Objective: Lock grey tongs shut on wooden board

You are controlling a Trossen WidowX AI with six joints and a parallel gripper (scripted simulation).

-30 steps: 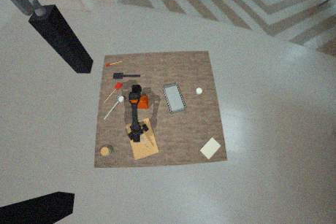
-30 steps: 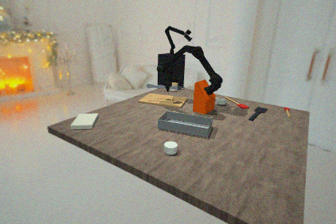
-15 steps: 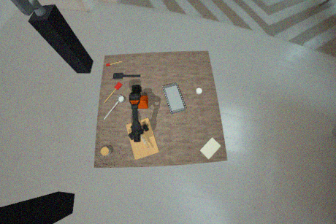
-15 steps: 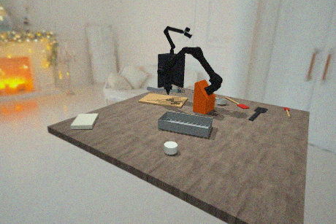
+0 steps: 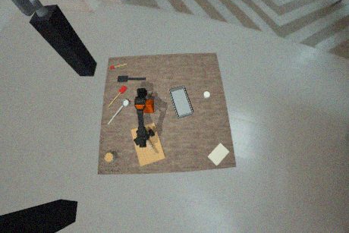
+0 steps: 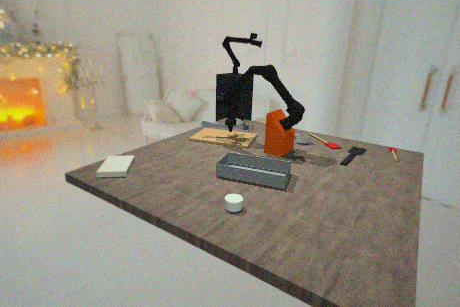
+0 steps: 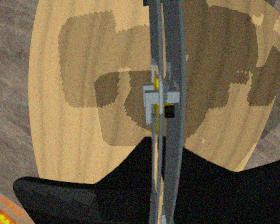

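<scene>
My gripper tip is 10 mm short of the wooden board, 40 mm to the left of it and 40 mm above it. The rest, counted from my gripper tip: red spatula: 330 mm behind, 460 mm to the left, 40 mm below; then round pot: 320 mm behind, 180 mm to the right, 10 mm below; then grey roasting tin: 320 mm ahead, 380 mm to the left, 20 mm below.
</scene>
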